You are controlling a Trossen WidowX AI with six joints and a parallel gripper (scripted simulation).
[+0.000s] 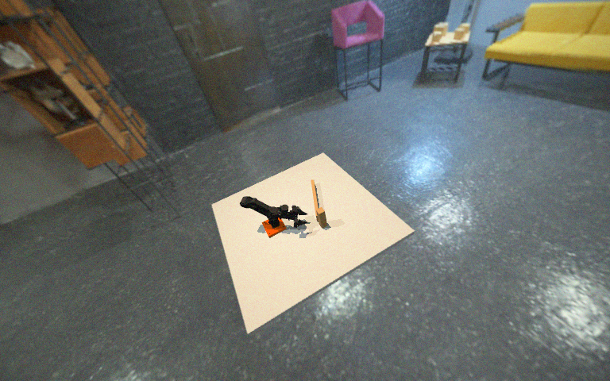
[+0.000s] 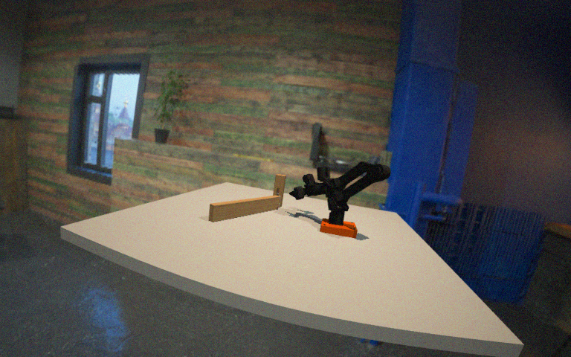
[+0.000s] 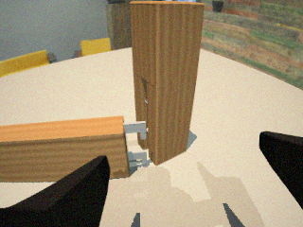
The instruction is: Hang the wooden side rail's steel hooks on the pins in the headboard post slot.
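The headboard post is 10 cm ahead of my gripper tip, 5 cm to the right of it and 2 cm below it.
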